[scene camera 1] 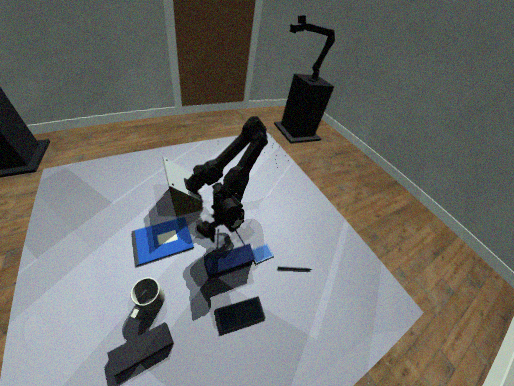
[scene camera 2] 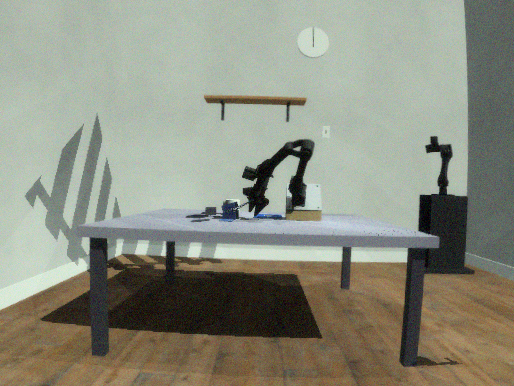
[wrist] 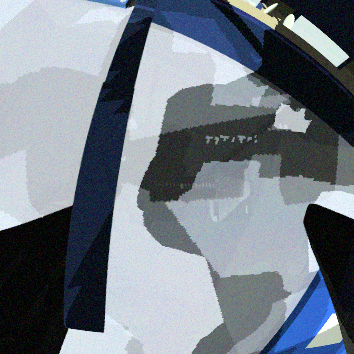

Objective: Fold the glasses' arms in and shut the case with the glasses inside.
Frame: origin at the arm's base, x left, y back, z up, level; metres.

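Seen in the pictures: gripper, between the fingertips: (scene camera 1: 222, 236) (scene camera 2: 252, 214) (wrist: 213, 211); arm's base, origin of its link: (scene camera 1: 190, 186) (scene camera 2: 298, 201).
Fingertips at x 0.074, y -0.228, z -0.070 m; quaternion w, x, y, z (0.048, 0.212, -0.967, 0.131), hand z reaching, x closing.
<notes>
Offsets run from my fingertips to a thing's middle. "pt": to the spot under its first point. Level surfaces: height alone.
The dark blue glasses case {pt dx -0.012, dy -0.121, dz +0.046 m} (scene camera 1: 229, 260) (scene camera 2: 229, 211) lies open on the white table {dz -0.027 m} (scene camera 1: 355, 268) (scene camera 2: 332, 230). The glasses sit at its near edge, and their two thin arms (scene camera 1: 217, 238) stick out unfolded toward the robot. My gripper (scene camera 1: 210, 230) (scene camera 2: 257, 205) (wrist: 213, 211) is open and empty, low over the table right at these arms. In the wrist view one dark blue arm (wrist: 102, 175) runs between my fingers, close to the left finger. The cream front of the glasses (wrist: 251, 12) shows at the top edge. The dark band beside it may be the other arm or the case.
A blue book {dx -0.222, dy +0.065, dz -0.023 m} (scene camera 1: 161, 239) (wrist: 309, 316) lies left of the case and a small light blue card {dx +0.128, dy -0.106, dz -0.024 m} (scene camera 1: 263, 253) right of it. In front are a black pen {dx +0.229, dy -0.209, dz -0.022 m} (scene camera 1: 294, 269), a flat black slab {dx -0.024, dy -0.281, dz -0.023 m} (scene camera 1: 239, 315), a mug {dx -0.287, dy -0.154, dz +0.021 m} (scene camera 1: 145, 292) and a black box {dx -0.320, dy -0.276, dz -0.009 m} (scene camera 1: 138, 350).
</notes>
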